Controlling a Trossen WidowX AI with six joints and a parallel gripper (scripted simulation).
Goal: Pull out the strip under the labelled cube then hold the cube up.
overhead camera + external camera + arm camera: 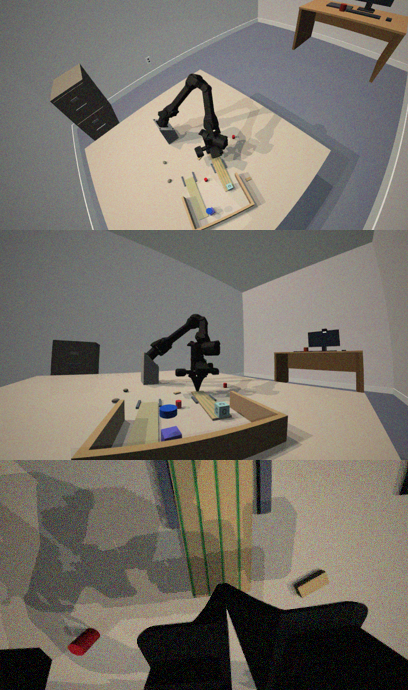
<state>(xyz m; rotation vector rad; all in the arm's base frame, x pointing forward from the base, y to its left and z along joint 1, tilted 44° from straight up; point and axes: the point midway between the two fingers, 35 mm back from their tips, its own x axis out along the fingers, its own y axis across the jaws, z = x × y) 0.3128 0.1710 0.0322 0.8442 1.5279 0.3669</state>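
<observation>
The striped strip lies 110 mm ahead of my gripper tip and 40 mm to the right of it. Round my gripper tip: teal labelled cube 220 mm ahead, 70 mm to the right, 20 mm above; blue disc 260 mm ahead, 230 mm to the right, 60 mm above.
</observation>
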